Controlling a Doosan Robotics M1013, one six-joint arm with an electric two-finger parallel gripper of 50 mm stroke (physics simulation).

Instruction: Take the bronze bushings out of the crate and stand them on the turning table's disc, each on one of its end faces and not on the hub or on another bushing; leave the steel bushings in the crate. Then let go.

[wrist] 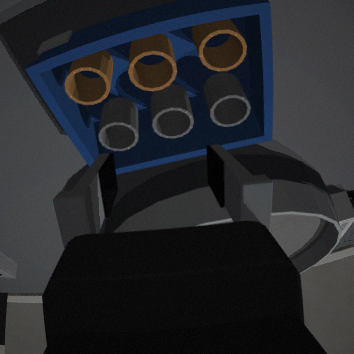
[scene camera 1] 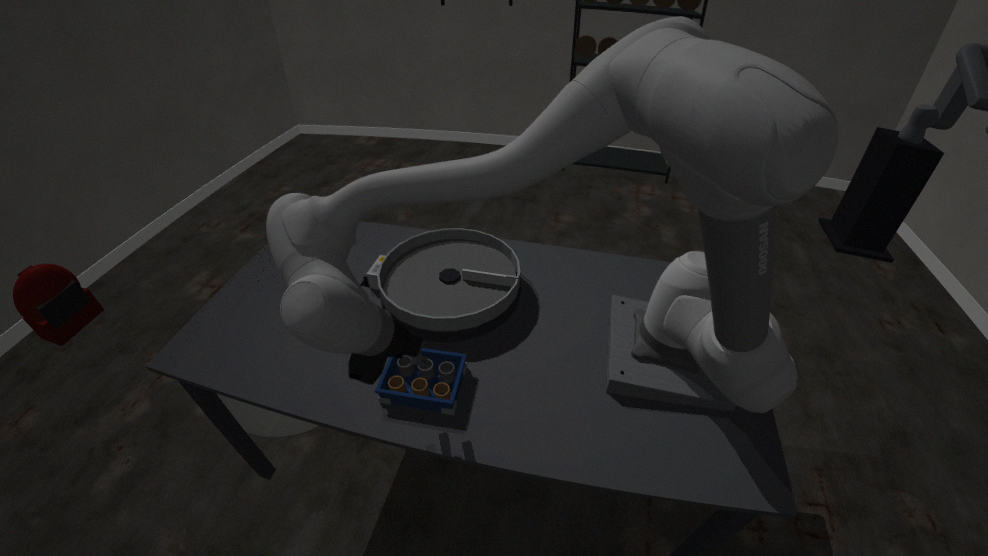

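Where they show: gripper, fingertip midpoint: (wrist: 160, 167) (scene camera 1: 413, 357); arm's base, link origin: (scene camera 1: 665, 341).
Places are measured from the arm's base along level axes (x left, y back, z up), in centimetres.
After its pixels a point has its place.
The blue crate (scene camera 1: 461, 373) {x 25.5, y -48.0, z 1.3 cm} (wrist: 267, 80) {x 29.5, y -66.0, z 1.4 cm} stands near the table's front edge. Three bronze bushings (scene camera 1: 420, 387) {x 29.9, y -57.4, z -2.6 cm} (wrist: 154, 46) {x 33.0, y -57.1, z 0.0 cm} stand upright in its front row. Three steel bushings (scene camera 1: 424, 368) {x 24.2, y -58.8, z -2.5 cm} (wrist: 171, 102) {x 27.2, y -57.8, z 0.0 cm} stand in the row nearer the turning table. My gripper (scene camera 1: 415, 359) {x 31.2, y -56.7, z 10.7 cm} (wrist: 160, 167) {x 31.2, y -56.7, z 10.7 cm} is open and empty, tilted, at the steel-bushing side of the crate; in scene camera 1 the fingertips are small and dark. The turning table's disc (scene camera 1: 414, 290) {x 1.9, y -71.3, z 1.7 cm} lies behind the crate and bears no bushing in scene camera 1; its dark hub (scene camera 1: 449, 275) {x -6.6, y -63.6, z 2.5 cm} is in the middle.
A raised rim (scene camera 1: 449, 322) {x 12.6, y -55.9, z 3.7 cm} surrounds the disc, and a straight divider (scene camera 1: 489, 278) {x -7.3, y -51.3, z 3.8 cm} runs from near the hub to the rim on the right. A small box with a yellow mark (scene camera 1: 375, 271) {x -2.2, y -86.6, z 2.2 cm} is at the rim's left. My arm's base plate (scene camera 1: 619, 345) {x 5.7, y -12.2, z 1.1 cm} is at the table's right.
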